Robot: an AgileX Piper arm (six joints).
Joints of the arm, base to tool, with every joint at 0 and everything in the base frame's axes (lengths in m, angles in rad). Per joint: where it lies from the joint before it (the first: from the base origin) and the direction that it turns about. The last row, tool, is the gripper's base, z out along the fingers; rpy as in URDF.
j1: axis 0 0 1 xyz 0 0 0.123
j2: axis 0 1 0 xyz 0 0 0
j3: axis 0 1 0 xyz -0.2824 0 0.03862
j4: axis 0.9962 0 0.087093 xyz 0.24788 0 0.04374
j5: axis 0 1 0 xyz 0 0 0
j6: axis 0.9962 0 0.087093 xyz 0.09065 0 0.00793
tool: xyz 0 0 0 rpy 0 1.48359 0
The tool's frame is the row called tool.
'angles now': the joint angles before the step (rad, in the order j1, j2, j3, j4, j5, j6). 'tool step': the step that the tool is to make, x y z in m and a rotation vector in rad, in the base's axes. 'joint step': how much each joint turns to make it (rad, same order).
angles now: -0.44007 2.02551 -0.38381 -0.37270 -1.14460 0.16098
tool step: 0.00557 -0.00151 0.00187 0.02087 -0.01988 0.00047
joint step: -0.00002 0.00157 -0.02157 -0.01314 0.00000 0.03234
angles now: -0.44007 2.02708 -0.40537 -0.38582 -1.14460 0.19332
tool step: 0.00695 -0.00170 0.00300 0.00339 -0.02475 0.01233
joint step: -0.00001 -0.00001 -0.02686 -0.01864 0.00000 0.01691
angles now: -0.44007 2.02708 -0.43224 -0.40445 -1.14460 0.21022
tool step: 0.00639 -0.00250 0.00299 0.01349 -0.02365 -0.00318
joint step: 0.00002 0.00001 -0.02514 -0.00600 0.00000 0.02629
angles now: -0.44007 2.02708 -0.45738 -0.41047 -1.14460 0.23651
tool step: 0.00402 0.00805 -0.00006 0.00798 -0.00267 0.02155
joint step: 0.03451 0.00229 -0.00452 0.01011 -0.00002 0.00858
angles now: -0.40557 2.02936 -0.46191 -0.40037 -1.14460 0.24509
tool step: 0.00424 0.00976 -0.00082 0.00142 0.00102 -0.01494
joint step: 0.05784 0.00357 -0.00001 0.07526 0.00000 -0.00647
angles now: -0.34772 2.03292 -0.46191 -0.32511 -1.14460 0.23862
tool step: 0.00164 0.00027 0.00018 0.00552 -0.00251 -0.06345
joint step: 0.02865 0.00002 0.00000 0.09322 -0.00002 -0.00227
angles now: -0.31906 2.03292 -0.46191 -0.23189 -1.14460 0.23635
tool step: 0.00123 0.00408 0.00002 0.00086 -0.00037 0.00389
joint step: 0.01914 0.00002 0.00001 0.01546 -0.00003 -0.00045
